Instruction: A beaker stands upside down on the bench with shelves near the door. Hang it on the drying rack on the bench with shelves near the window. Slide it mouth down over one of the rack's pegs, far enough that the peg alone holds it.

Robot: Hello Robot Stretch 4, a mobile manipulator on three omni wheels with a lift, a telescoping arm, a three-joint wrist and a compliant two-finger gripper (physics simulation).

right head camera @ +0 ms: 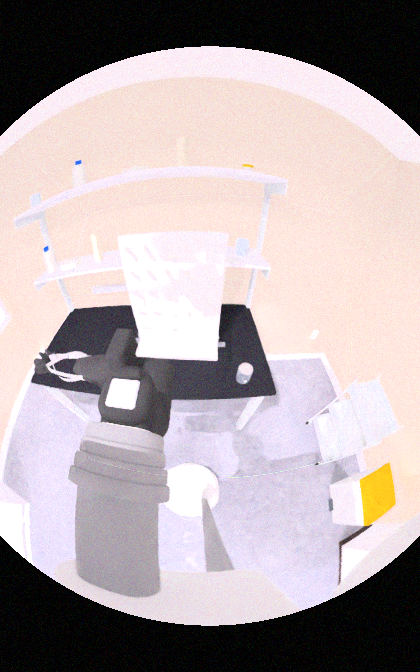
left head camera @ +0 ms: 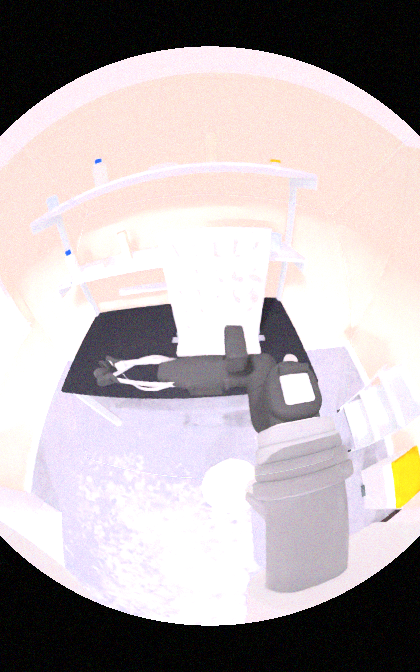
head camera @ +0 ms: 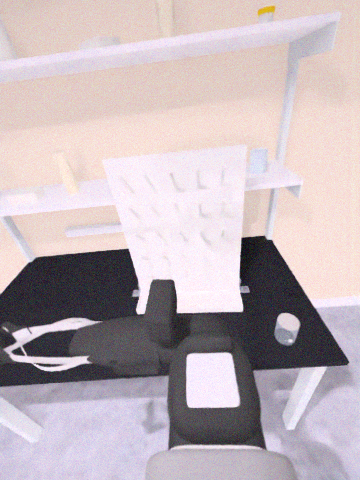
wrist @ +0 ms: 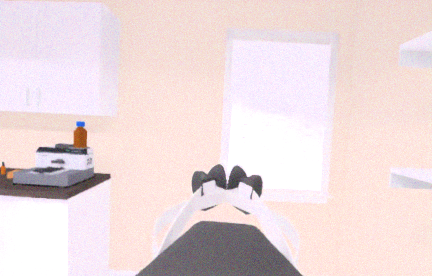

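Observation:
The white drying rack stands upright on the black bench with shelves. Its pegs are pale and washed out; I cannot tell whether a clear beaker hangs on one. A glass beaker stands at the right front of this bench; which way up it is, I cannot tell. My gripper is shut and empty, pointing left over the bench's left front part, away from rack and beaker. The door bench is not identifiable.
Two shelves run behind the rack, with a blue vessel and bottles. The wrist view shows a window, a wall cabinet and a counter. A white cart and a yellow-sided box stand at the right.

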